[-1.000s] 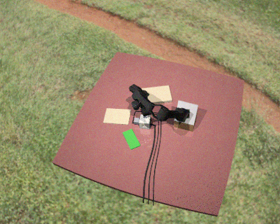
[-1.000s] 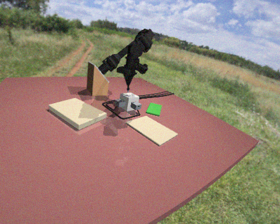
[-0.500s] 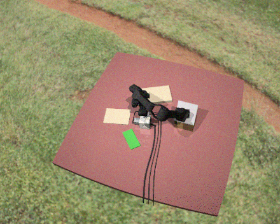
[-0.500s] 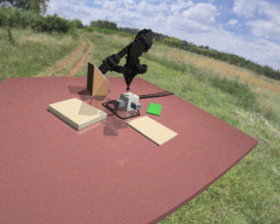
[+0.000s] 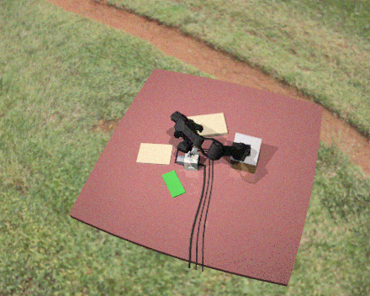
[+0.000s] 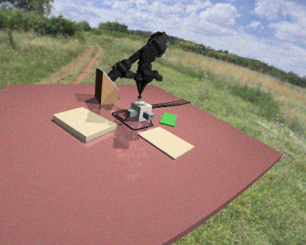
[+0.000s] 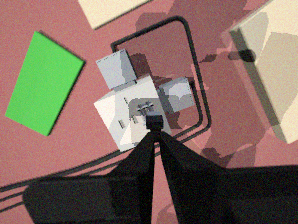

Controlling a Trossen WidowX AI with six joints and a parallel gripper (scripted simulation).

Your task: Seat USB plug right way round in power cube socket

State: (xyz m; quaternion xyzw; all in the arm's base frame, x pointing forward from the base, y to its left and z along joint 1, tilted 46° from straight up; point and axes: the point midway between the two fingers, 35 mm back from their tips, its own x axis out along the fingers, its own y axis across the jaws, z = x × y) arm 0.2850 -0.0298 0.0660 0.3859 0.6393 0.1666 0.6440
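Right now the usb plug is 2 cm below my gripper tip. From my gripper tip the other things lie so: thin tan sheet: 23 cm ahead, 13 cm below, 1 cm to the right; green block: 17 cm to the left, 13 cm below, 7 cm ahead; thick tan slab: 27 cm to the right, 12 cm below, 3 cm behind.
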